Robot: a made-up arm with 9 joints. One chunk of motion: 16 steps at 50 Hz.
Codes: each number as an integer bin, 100 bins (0 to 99) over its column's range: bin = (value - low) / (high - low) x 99, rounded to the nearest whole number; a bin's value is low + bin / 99 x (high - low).
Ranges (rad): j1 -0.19..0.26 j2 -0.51..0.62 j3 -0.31..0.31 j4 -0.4..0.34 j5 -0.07..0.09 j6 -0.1..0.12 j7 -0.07..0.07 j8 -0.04..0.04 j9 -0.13..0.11
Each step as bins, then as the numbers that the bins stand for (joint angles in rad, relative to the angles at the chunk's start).
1 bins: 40 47 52 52 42 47 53 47 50
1 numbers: -0.0082 0.0265 0.0157 -0.0113 -0.0021 0.0044 0.0049 -0.0020 -0.0088
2 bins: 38 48 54 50 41 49 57 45 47
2 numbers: -0.0173 0.0379 0.0282 -0.0263 -0.0037 0.0089 0.0106 -0.0036 -0.0161
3 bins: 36 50 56 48 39 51 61 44 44
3 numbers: -0.0264 0.0607 0.0407 -0.0412 -0.0070 0.0133 0.0163 -0.0044 -0.0233
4 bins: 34 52 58 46 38 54 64 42 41
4 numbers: -0.0355 0.0835 0.0532 -0.0562 -0.0086 0.0200 0.0205 -0.0061 -0.0306
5 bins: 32 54 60 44 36 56 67 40 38
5 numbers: -0.0445 0.1064 0.0658 -0.0711 -0.0118 0.0244 0.0247 -0.0077 -0.0379
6 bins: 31 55 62 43 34 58 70 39 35
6 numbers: -0.0491 0.1178 0.0783 -0.0786 -0.0151 0.0289 0.0290 -0.0085 -0.0452
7 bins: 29 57 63 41 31 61 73 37 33
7 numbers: -0.0582 0.1406 0.0845 -0.0935 -0.0199 0.0356 0.0332 -0.0101 -0.0500
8 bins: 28 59 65 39 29 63 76 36 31
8 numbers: -0.0627 0.1634 0.0971 -0.1085 -0.0231 0.0400 0.0375 -0.0109 -0.0548
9 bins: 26 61 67 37 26 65 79 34 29
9 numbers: -0.0718 0.1863 0.1096 -0.1234 -0.0280 0.0444 0.0417 -0.0125 -0.0597
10 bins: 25 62 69 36 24 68 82 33 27
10 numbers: -0.0764 0.1977 0.1221 -0.1309 -0.0312 0.0511 0.0460 -0.0133 -0.0645
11 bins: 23 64 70 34 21 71 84 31 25
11 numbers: -0.0855 0.2205 0.1284 -0.1459 -0.0361 0.0578 0.0488 -0.0149 -0.0694
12 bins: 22 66 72 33 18 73 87 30 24
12 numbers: -0.0900 0.2433 0.1409 -0.1533 -0.0409 0.0622 0.0530 -0.0158 -0.0718
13 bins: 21 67 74 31 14 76 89 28 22
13 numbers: -0.0945 0.2547 0.1534 -0.1683 -0.0474 0.0689 0.0559 -0.0174 -0.0767
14 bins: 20 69 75 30 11 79 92 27 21
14 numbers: -0.0991 0.2776 0.1597 -0.1758 -0.0522 0.0756 0.0601 -0.0182 -0.0791
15 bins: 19 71 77 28 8 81 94 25 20
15 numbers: -0.1036 0.3004 0.1722 -0.1907 -0.0571 0.0800 0.0629 -0.0198 -0.0815
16 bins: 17 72 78 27 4 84 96 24 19
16 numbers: -0.1127 0.3118 0.1785 -0.1982 -0.0635 0.0867 0.0658 -0.0206 -0.0839
